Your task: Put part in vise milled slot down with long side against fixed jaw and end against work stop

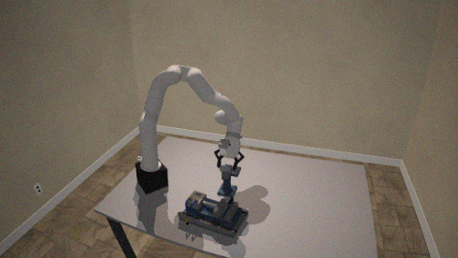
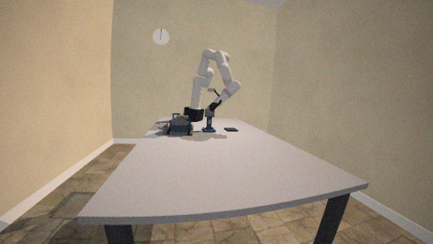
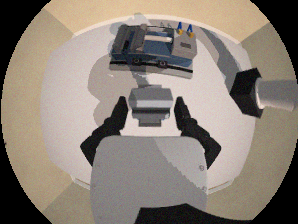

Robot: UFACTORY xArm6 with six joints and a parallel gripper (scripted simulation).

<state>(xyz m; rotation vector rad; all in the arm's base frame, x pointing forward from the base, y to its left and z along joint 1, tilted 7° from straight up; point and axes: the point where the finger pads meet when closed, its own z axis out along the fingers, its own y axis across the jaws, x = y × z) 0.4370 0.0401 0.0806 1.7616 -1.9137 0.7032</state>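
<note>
Right now my hand is 10 mm above the part. The rest, counted from my hand: vise 210 mm to the right, 130 mm below, 10 mm behind; dark infeed plate 180 mm to the left, 160 mm below, 20 mm behind.
</note>
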